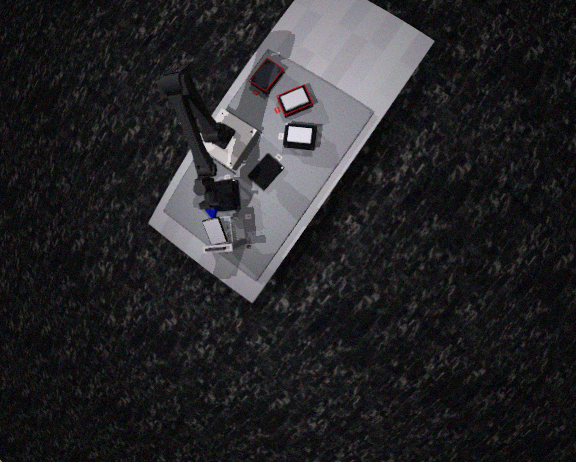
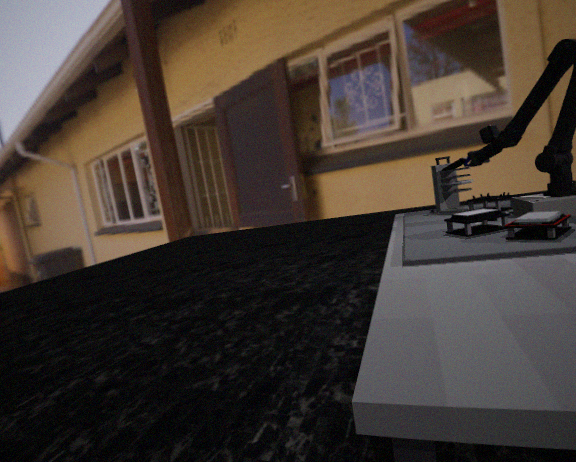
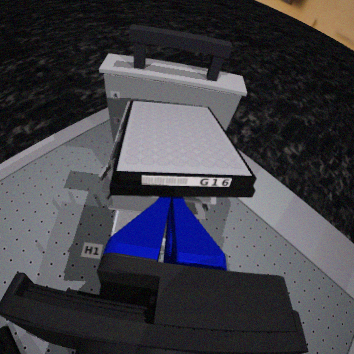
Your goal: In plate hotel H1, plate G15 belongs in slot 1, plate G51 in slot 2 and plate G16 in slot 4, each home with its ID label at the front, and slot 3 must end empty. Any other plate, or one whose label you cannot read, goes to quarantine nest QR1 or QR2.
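Places are measured from the arm's base along level axes (x ahead, y left, z up), in centimetres.
Pixels of known places: gripper, fingertip midpoint: (image 1: pixel 214 221) (image 2: pixel 464 165) (image 3: pixel 171 189); arm's base at its link origin: (image 1: pixel 223 136) (image 2: pixel 562 194).
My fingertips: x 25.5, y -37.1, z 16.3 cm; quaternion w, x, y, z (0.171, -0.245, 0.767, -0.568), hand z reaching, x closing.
Note:
For each thing: its top centre in the pictures, then the offset to it from my fingertips.
- white-topped plate labelled G16 at its top centre: (image 3: pixel 181 108) (image 1: pixel 212 231) (image 2: pixel 456 159) dz +3.8, dx +2.8, dy -3.4 cm
- black-framed white plate at its top centre: (image 2: pixel 475 212) (image 1: pixel 299 134) dz -15.9, dx +9.3, dy +58.1 cm
- black plate at its top centre: (image 1: pixel 265 171) dz -20.6, dx +3.1, dy +32.7 cm
Plate hotel H1 (image 3: pixel 168 71) (image 1: pixel 228 229) (image 2: pixel 446 185) stands near the mat's corner, with a black handle on top. A white-topped plate labelled G16 (image 3: pixel 179 140) (image 1: pixel 214 230) lies in an upper slot just under the "4" mark, label facing me, its front end sticking out. I cannot tell which slot it is in. My gripper (image 3: pixel 171 189) (image 1: pixel 211 212) (image 2: pixel 460 163) is shut, its blue fingers pressed together with nothing between them. The tips sit at the lower front edge of the G16 plate.
Two red-framed nests lie at the far end, one with a dark plate (image 1: pixel 266 74), one with a white plate (image 1: pixel 294 100). A black-framed white plate (image 1: pixel 300 136) and a black plate (image 1: pixel 265 170) lie mid-mat. A grey box (image 1: pixel 236 139) stands by the arm.

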